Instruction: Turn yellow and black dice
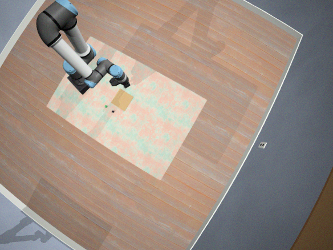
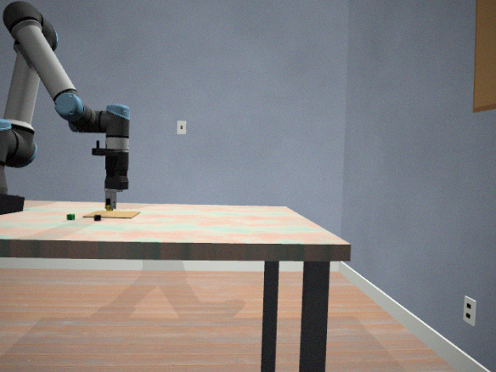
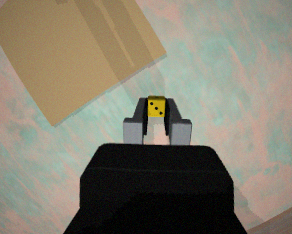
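Right now the yellow die is 2 cm below my hand. From my hand the other things lie so: black die (4 cm ahead, 23 cm to the right, 2 cm below); then tan mat (4 cm ahead, 11 cm to the right, 2 cm below); then green die (4 cm behind, 23 cm to the right, 2 cm below).
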